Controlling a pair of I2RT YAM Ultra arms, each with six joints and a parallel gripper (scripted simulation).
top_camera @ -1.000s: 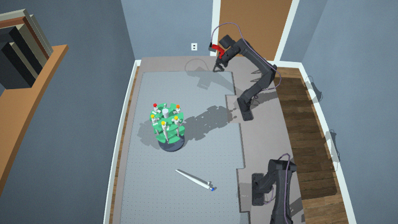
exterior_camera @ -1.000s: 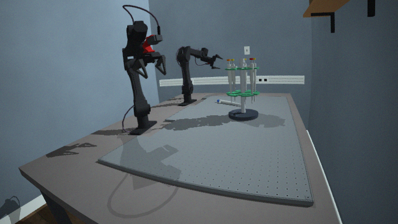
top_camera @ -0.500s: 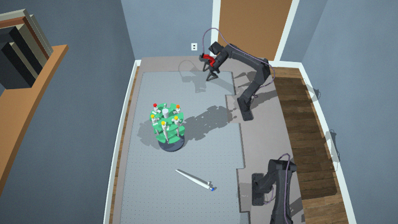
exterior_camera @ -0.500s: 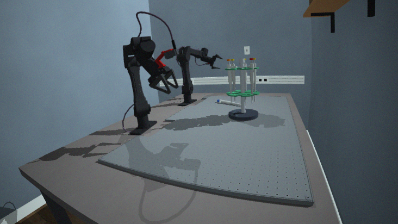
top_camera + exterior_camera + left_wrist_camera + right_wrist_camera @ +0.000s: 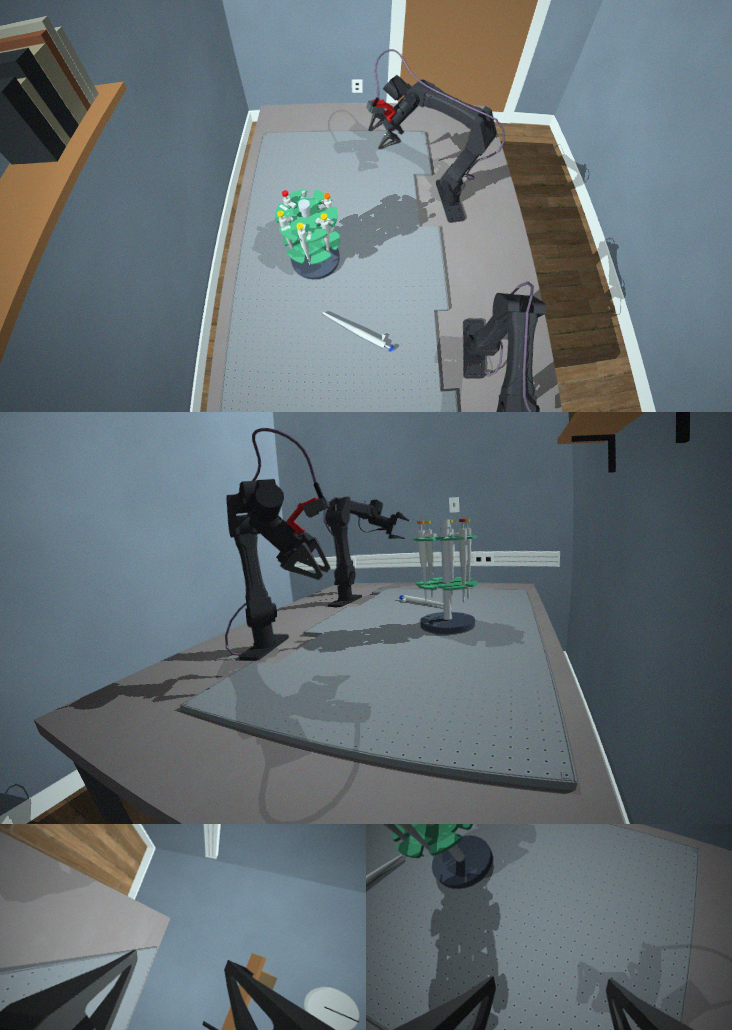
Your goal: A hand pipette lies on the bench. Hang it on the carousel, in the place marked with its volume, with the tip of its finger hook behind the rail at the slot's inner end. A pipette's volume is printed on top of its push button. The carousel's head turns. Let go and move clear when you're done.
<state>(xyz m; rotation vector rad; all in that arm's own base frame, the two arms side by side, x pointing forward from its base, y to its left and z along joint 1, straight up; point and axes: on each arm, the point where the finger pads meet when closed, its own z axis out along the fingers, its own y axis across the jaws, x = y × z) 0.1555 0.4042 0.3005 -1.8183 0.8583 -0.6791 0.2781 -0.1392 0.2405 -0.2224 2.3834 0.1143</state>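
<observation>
My left gripper is now 470 mm to the left of the white hand pipette, 280 mm above it and 160 mm short of it.
</observation>
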